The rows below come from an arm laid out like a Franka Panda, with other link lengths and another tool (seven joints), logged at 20 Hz.
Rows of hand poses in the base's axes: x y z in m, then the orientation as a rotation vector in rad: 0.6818, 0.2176, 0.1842, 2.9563, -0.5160, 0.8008; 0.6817, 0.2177, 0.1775, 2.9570, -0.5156, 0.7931; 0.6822, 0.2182, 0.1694, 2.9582, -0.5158, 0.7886; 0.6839, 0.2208, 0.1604, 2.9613, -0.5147, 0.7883; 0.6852, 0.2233, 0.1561, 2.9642, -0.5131, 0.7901; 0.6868, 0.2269, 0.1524, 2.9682, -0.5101, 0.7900; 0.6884, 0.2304, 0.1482, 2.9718, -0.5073, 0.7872; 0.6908, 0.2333, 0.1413, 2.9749, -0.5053, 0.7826; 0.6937, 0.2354, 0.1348, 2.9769, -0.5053, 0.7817; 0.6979, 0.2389, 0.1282, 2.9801, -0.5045, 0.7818; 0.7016, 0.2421, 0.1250, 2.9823, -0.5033, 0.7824; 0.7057, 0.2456, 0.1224, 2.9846, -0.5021, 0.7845; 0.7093, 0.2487, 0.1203, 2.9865, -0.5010, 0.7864; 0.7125, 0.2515, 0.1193, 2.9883, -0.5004, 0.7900; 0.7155, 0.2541, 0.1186, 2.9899, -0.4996, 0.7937; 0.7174, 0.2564, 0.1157, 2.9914, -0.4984, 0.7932; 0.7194, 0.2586, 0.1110, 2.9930, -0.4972, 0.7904
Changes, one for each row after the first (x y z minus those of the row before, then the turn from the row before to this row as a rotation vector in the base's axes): -0.0001, 0.0001, -0.0067, -0.0005, 0.0051, -0.0001; 0.0005, 0.0005, -0.0081, 0.0006, 0.0030, 0.0000; 0.0017, 0.0026, -0.0090, 0.0024, 0.0003, 0.0017; 0.0013, 0.0025, -0.0043, 0.0024, -0.0011, 0.0021; 0.0016, 0.0036, -0.0037, 0.0027, 0.0002, 0.0031; 0.0016, 0.0035, -0.0042, 0.0020, 0.0020, 0.0026; 0.0024, 0.0029, -0.0069, 0.0016, 0.0031, 0.0019; 0.0029, 0.0021, -0.0065, 0.0017, 0.0006, 0.0006; 0.0042, 0.0035, -0.0066, 0.0027, 0.0000, 0.0016; 0.0037, 0.0032, -0.0032, 0.0017, -0.0003, 0.0015; 0.0041, 0.0035, -0.0026, 0.0020, -0.0013, 0.0016; 0.0036, 0.0031, -0.0021, 0.0016, -0.0012, 0.0014; 0.0032, 0.0028, -0.0010, 0.0019, -0.0023, 0.0012; 0.0030, 0.0026, -0.0007, 0.0017, -0.0024, 0.0012; 0.0019, 0.0023, -0.0029, 0.0009, 0.0004, 0.0012; 0.0020, 0.0022, -0.0047, 0.0007, 0.0019, 0.0010
